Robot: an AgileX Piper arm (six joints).
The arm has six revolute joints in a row. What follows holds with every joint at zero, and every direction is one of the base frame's. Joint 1 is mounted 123 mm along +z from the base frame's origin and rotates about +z. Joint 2 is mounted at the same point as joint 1 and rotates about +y. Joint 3 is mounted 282.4 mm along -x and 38.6 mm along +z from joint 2 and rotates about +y. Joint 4 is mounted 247.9 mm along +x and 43.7 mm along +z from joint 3 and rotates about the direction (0.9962, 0, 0.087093). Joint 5 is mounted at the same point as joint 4 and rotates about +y. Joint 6 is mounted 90.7 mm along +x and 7.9 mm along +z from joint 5 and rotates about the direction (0.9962, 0, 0.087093). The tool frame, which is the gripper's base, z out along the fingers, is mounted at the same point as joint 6; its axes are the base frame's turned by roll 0, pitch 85.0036 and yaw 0 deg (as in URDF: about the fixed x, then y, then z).
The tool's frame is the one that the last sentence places.
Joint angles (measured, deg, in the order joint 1, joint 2, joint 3, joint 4, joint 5, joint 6), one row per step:
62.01, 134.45, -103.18, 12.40, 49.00, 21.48
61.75, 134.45, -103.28, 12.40, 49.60, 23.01
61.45, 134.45, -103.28, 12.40, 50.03, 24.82
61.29, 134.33, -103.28, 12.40, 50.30, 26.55
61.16, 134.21, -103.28, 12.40, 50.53, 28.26
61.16, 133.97, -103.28, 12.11, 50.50, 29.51
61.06, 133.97, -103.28, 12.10, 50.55, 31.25
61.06, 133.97, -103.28, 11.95, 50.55, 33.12
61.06, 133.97, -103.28, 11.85, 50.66, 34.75
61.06, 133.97, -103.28, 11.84, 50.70, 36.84
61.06, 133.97, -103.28, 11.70, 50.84, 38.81
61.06, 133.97, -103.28, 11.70, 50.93, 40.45
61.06, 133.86, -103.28, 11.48, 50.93, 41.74
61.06, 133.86, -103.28, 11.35, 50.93, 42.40
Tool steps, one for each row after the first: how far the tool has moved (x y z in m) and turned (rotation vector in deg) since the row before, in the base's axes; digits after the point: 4 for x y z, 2 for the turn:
0.0016, -0.0014, 0.0002, -0.44, 0.74, -1.60
0.0019, -0.0017, -0.0002, -0.40, 0.77, -1.94
0.0010, -0.0009, 0.0009, -0.16, 0.60, -1.76
0.0008, -0.0008, 0.0009, -0.13, 0.57, -1.72
0.0003, -0.0002, 0.0020, 0.08, 0.00, -1.07
0.0007, -0.0005, 0.0000, -0.09, 0.53, -1.75
0.0001, -0.0001, 0.0000, -0.11, 0.43, -1.72
0.0000, -0.0002, -0.0001, -0.17, 0.46, -1.50
0.0000, -0.0001, 0.0000, -0.08, 0.62, -1.99
0.0000, -0.0003, -0.0001, -0.22, 0.53, -1.80
-0.0001, -0.0001, 0.0000, -0.11, 0.52, -1.55
0.0002, -0.0002, 0.0009, -0.03, 0.14, -1.14
0.0001, -0.0001, 0.0000, -0.07, 0.08, -0.58

